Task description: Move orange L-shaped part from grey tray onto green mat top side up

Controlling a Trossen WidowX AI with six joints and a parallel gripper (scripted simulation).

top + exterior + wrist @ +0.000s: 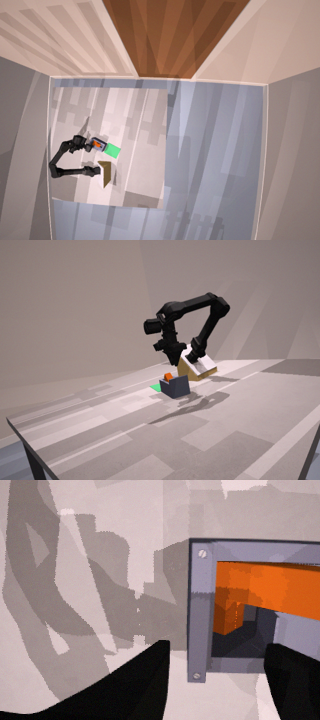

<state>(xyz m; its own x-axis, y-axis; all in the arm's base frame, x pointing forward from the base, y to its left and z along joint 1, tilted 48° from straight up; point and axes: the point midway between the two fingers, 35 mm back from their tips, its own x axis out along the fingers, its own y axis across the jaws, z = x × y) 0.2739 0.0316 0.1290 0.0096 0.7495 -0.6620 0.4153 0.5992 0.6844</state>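
Right now my gripper tip is 10 cm above the orange L-shaped part, 4 cm to the left of it and 2 cm past it. From my gripper tip the other things lie so: green mat: 20 cm to the right, 16 cm below, 10 cm behind.
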